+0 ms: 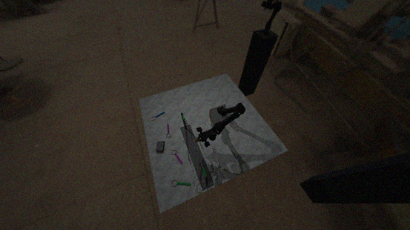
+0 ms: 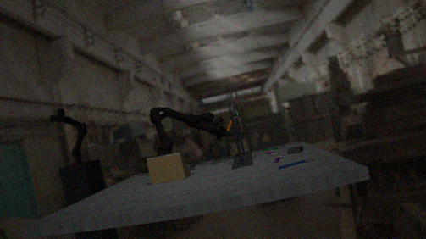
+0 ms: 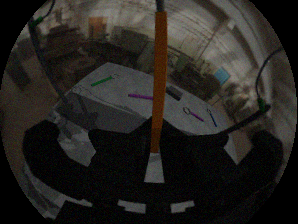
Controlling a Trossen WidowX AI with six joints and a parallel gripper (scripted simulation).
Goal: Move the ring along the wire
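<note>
My gripper tip is 90 mm below the ring with orange handle, 30 mm to the right of it and 10 mm short of it. The rest, counted from my gripper tip: grey block: 340 mm ahead, 150 mm to the right, 150 mm below.
</note>
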